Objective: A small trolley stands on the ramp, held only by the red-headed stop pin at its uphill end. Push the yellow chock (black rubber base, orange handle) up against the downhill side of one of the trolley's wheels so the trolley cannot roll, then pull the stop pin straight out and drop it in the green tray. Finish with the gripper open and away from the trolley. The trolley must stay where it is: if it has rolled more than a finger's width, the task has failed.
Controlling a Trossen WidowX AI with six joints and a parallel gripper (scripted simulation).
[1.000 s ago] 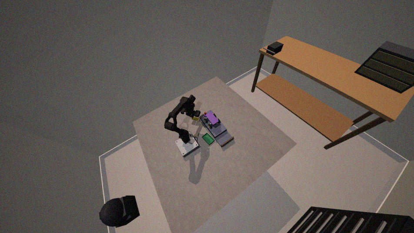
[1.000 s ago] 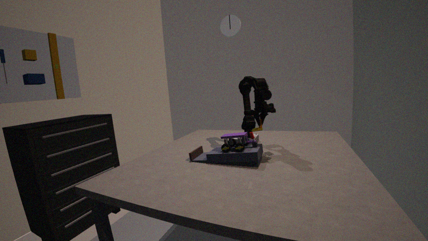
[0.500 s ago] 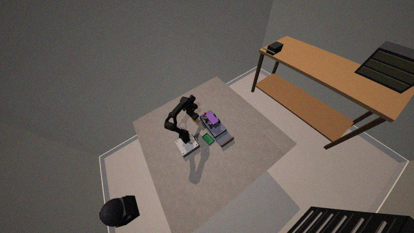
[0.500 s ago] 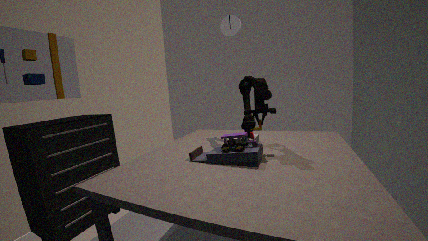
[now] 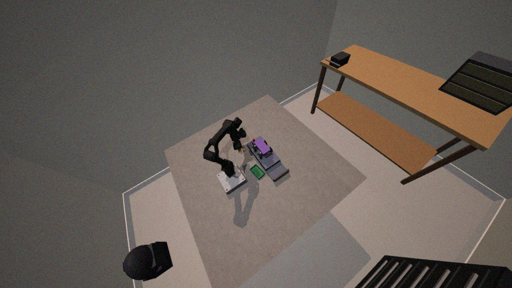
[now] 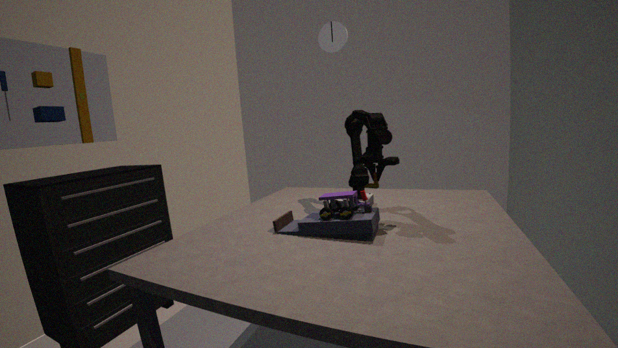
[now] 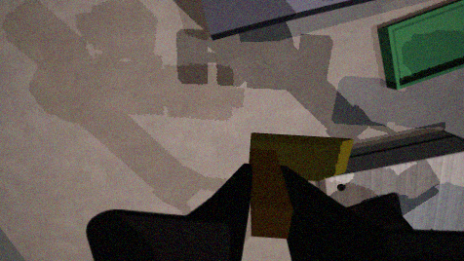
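Right now the yellow chock is 2 cm to the right of my gripper tip, 1 cm below it and 1 cm behind it. Also, from my gripper tip: purple trolley 14 cm to the right, 13 cm ahead, 6 cm below; grey ramp 15 cm to the right, 13 cm below, 13 cm ahead; red-headed stop pin 13 cm ahead, 5 cm below, 4 cm to the right.
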